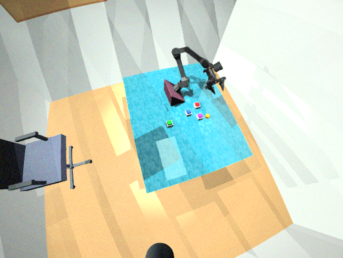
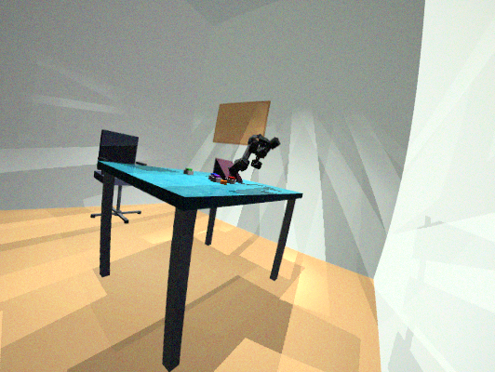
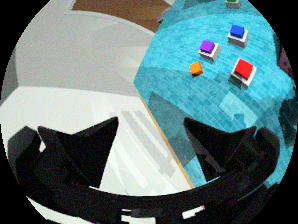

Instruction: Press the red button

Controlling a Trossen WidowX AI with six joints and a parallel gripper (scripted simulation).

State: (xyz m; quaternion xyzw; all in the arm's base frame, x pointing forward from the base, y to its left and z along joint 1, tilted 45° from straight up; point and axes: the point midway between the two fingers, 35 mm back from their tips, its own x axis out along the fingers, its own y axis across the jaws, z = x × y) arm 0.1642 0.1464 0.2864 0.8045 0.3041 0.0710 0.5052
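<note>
Right now the red button is 1 cm behind my gripper tip, 16 cm to the right of it and 14 cm below it. Also, from my gripper tip: blue button 5 cm ahead, 25 cm to the right, 14 cm below; then orange block 11 cm ahead, 10 cm to the right, 16 cm below; then purple button 10 cm ahead, 17 cm to the right, 14 cm below.
</note>
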